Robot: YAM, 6 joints.
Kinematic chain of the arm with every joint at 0, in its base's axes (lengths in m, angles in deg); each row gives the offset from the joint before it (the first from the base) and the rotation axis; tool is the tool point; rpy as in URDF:
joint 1: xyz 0 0 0.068 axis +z
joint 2: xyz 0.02 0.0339 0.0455 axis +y
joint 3: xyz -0.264 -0.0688 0 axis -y
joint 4: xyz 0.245 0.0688 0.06 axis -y
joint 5: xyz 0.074 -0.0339 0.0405 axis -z
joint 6: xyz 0.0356 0 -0.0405 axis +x
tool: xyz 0 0 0 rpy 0 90 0
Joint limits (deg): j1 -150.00..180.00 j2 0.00..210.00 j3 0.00..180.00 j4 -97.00..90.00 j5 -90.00..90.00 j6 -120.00..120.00
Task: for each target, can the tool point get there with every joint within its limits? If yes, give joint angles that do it. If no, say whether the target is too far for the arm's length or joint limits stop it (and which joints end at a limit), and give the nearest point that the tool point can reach.
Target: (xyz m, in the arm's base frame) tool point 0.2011 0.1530 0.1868
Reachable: yes | joints 44.49 77.52 32.76 7.42 63.26 67.16
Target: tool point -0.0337 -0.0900 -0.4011
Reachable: no: joint limits stop it (at a limit: joint 2) | nearest point -0.0402 -0.1074 -0.3546 | short by 0.050 m
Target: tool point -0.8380 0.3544 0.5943
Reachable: no: too far | nearest point -0.5255 0.2223 0.4110 | short by 0.386 m
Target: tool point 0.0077 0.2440 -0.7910
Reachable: no: too far | nearest point 0.0078 0.2464 -0.3803 | short by 0.411 m
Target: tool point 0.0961 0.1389 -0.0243
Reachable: yes | joints 49.79 124.24 16.67 26.47 -27.31 -10.06
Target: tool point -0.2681 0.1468 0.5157
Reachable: yes | joints -32.11 16.66 92.58 58.84 30.68 -27.43
